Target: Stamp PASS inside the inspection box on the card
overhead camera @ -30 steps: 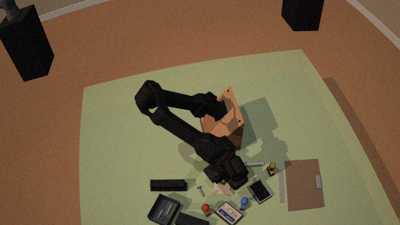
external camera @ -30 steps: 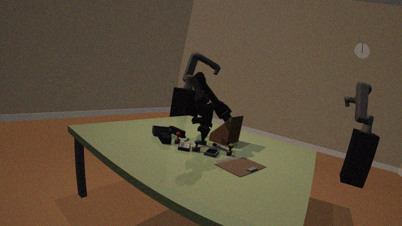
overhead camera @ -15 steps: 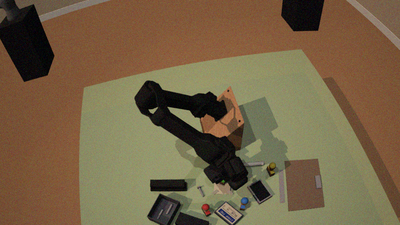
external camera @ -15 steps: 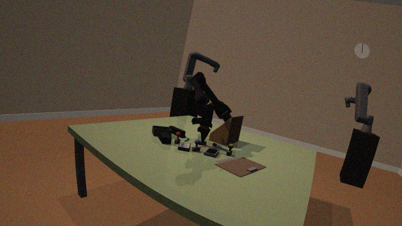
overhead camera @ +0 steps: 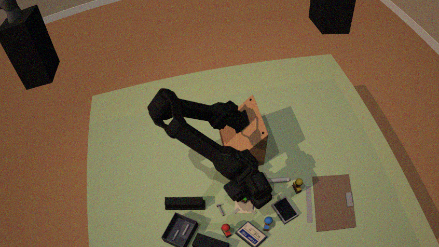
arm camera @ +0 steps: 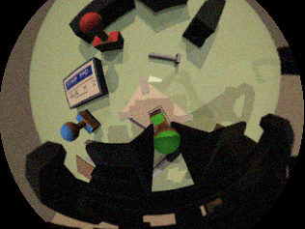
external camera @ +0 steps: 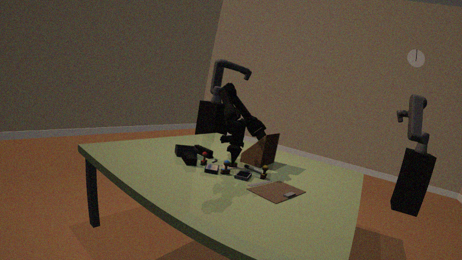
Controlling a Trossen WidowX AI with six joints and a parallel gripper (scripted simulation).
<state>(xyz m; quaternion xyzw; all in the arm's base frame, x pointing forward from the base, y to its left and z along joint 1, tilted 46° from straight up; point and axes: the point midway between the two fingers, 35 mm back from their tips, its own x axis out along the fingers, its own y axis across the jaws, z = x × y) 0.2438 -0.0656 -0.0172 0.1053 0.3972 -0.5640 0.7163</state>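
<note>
Right now my gripper tip is right at the green-knobbed stamp. From my gripper tip the other things lie so: pale card: 2 cm below, 1 cm ahead; blue stamp: 13 cm ahead, 5 cm to the left; marker: 9 cm to the left, 5 cm behind, 1 cm below.
</note>
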